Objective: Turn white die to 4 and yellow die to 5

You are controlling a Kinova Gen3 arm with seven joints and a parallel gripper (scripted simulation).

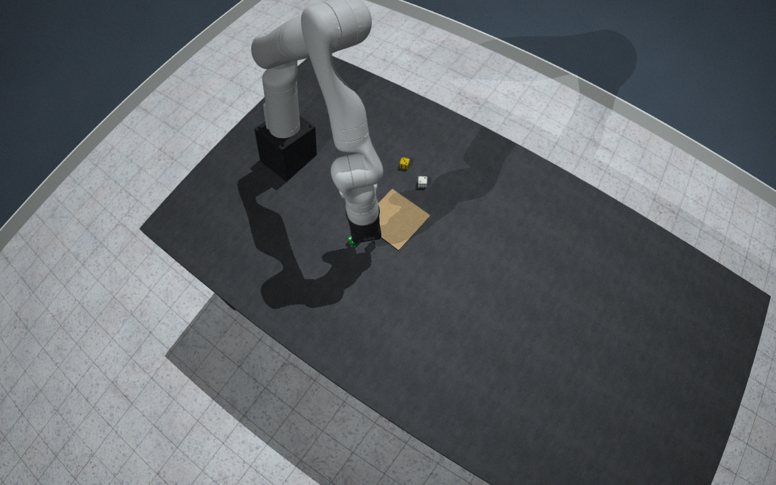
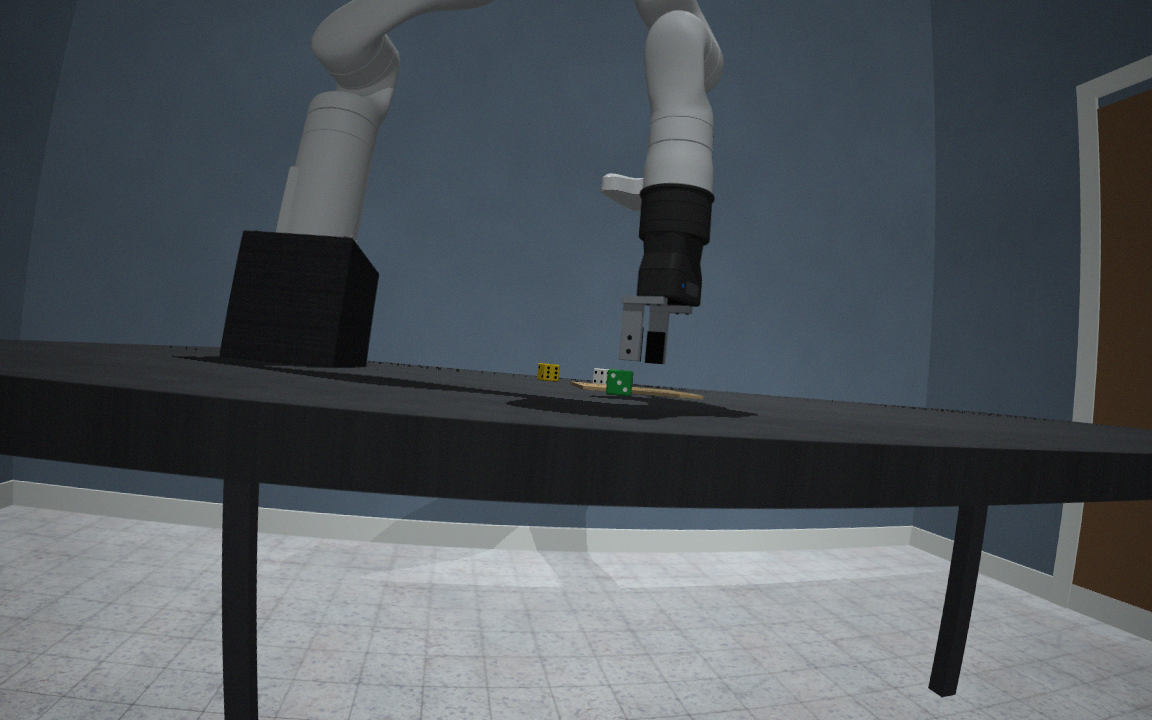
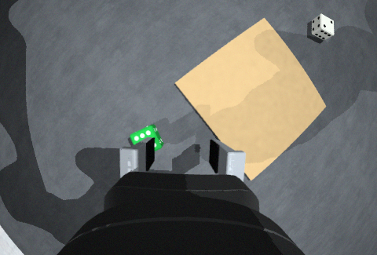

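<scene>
My gripper is now 40 mm above the green die, 30 mm past it and 20 mm to the left of it. Also, from my hand: yellow die 280 mm to the left, 40 mm below, 30 mm behind; white die 240 mm to the left, 50 mm ahead, 40 mm below; tan mat 100 mm to the left, 50 mm below, 30 mm ahead.
</scene>
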